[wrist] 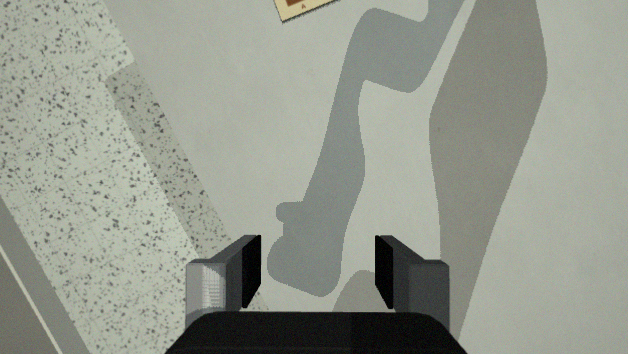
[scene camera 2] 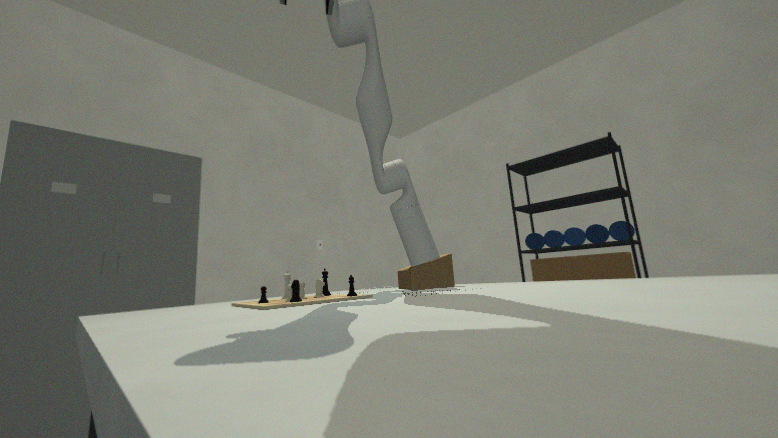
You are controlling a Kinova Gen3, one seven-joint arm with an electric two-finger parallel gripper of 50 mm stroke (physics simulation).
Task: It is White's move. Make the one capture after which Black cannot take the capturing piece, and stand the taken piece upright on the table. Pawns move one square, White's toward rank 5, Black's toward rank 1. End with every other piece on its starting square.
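Places are measured from the arm's base along level axes (x ahead, y left, z up), in metres.
Pixels of known places: gripper, fingertip midpoint: (wrist: 317, 259) (scene camera 2: 307, 2); arm's base at its link origin: (scene camera 2: 425, 261).
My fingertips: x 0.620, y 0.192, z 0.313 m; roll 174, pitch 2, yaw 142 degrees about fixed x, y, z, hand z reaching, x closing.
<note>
For each thing: its top centre in the pictures, then the offset to it from my fingertips. Level surfaces: height alone.
- chessboard at its top centre: (scene camera 2: 300, 299) 0.386 m down, 0.214 m back, 0.279 m right
- small black piece at its top centre: (scene camera 2: 263, 286) 0.354 m down, 0.141 m back, 0.299 m right
- wider black piece at its top centre: (scene camera 2: 295, 279) 0.346 m down, 0.155 m back, 0.222 m right
- tall black piece at its top centre: (scene camera 2: 324, 268) 0.322 m down, 0.301 m back, 0.295 m right
- slim black piece at its top centre: (scene camera 2: 351, 274) 0.342 m down, 0.266 m back, 0.181 m right
- tall white piece at its top centre: (scene camera 2: 287, 270) 0.322 m down, 0.237 m back, 0.352 m right
- white table at its surface level: 0.392 m down
My gripper (scene camera 2: 305, 4) (wrist: 317, 259) is open and empty, high above the table; its fingertips show at the top of the scene view. The chessboard (scene camera 2: 262, 306) (wrist: 286, 15) lies on the table; in the wrist view one corner with the letter A shows at the top edge. In the scene view a small black piece (scene camera 2: 263, 294), a wider black piece (scene camera 2: 295, 291), a tall black piece (scene camera 2: 325, 282) and a slim black piece (scene camera 2: 351, 286) stand upright. A tall white piece (scene camera 2: 286, 282) and a white piece (scene camera 2: 319, 288) stand among them; another white piece is partly hidden.
The white table (scene camera 2: 217, 397) (wrist: 225, 100) has its edge at the left, with speckled floor (wrist: 65, 150) beyond. The arm's brown base (scene camera 2: 430, 273) stands behind the board to the right. A black shelf rack (scene camera 2: 568, 156) and a grey cabinet (scene camera 2: 141, 233) stand in the background.
</note>
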